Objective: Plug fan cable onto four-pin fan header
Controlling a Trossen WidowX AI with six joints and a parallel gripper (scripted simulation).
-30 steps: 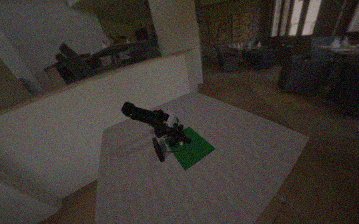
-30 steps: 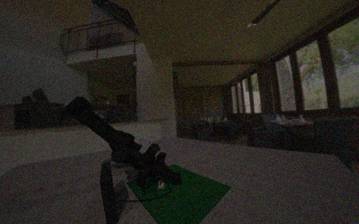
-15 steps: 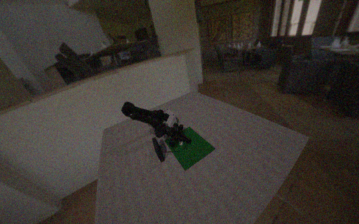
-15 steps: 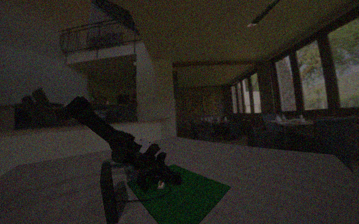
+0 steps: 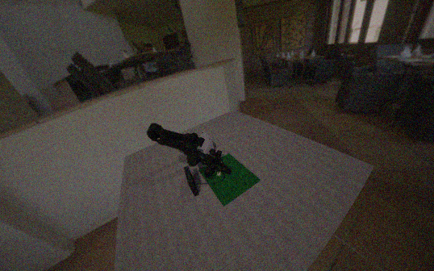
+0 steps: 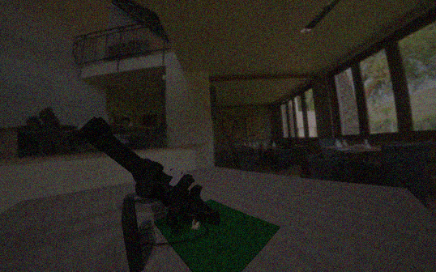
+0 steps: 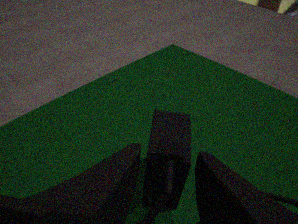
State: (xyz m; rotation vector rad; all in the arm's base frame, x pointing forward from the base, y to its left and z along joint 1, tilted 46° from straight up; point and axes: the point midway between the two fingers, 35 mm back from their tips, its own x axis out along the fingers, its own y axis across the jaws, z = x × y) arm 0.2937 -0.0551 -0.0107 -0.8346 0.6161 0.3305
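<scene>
Now: gripper tip 10 mm short of the fan plug and 10 mm above it. Round my gripper tip: green board 10 mm ahead, 10 mm to the right, 50 mm below; then black fan 50 mm behind, 200 mm to the right, 20 mm above.
</scene>
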